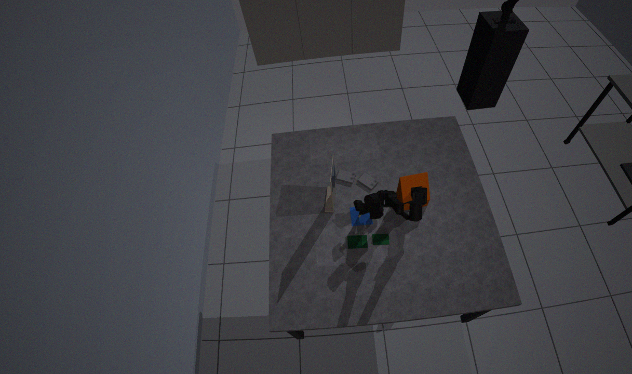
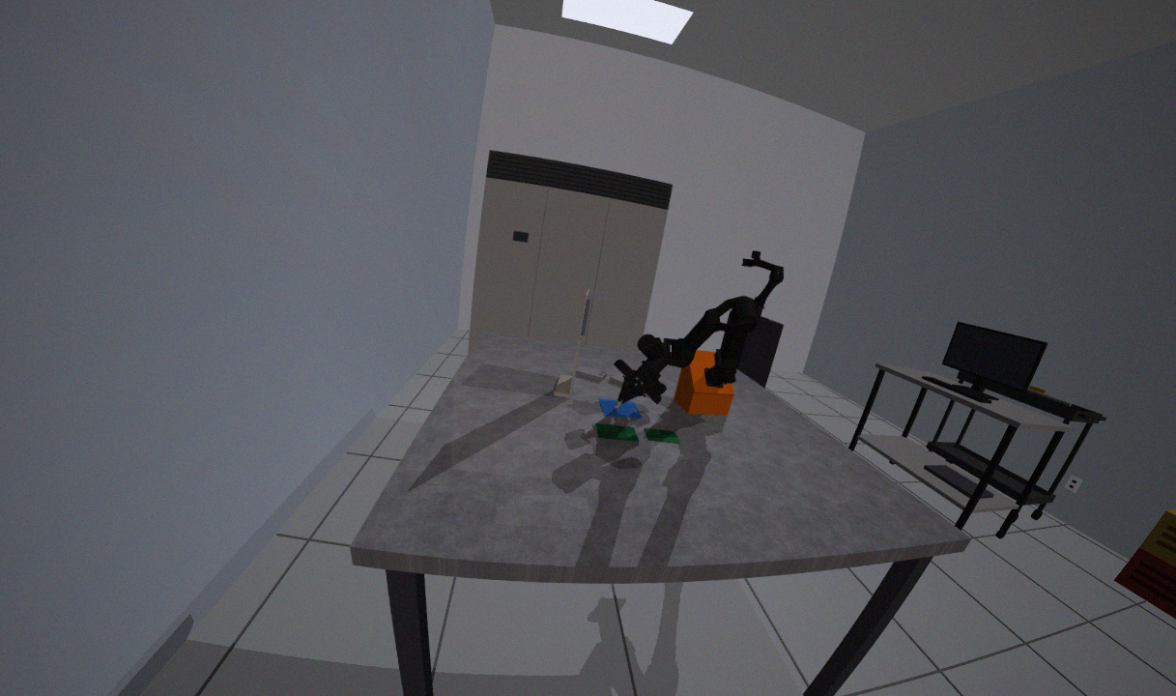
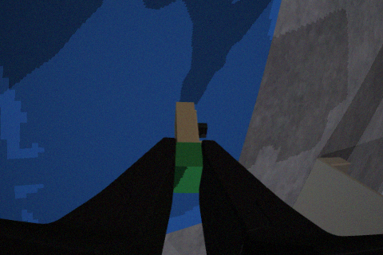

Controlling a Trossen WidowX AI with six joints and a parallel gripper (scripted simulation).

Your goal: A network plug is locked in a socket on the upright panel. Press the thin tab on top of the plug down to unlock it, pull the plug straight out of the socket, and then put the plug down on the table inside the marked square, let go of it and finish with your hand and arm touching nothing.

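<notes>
Now: gripper tip right at the network plug. Also, from my gripper tip: pale tab 1 cm below, 1 cm ahead; then upright panel 14 cm ahead, 13 cm to the right, 13 cm above; then blue marked square 2 cm below, 1 cm behind.
</notes>
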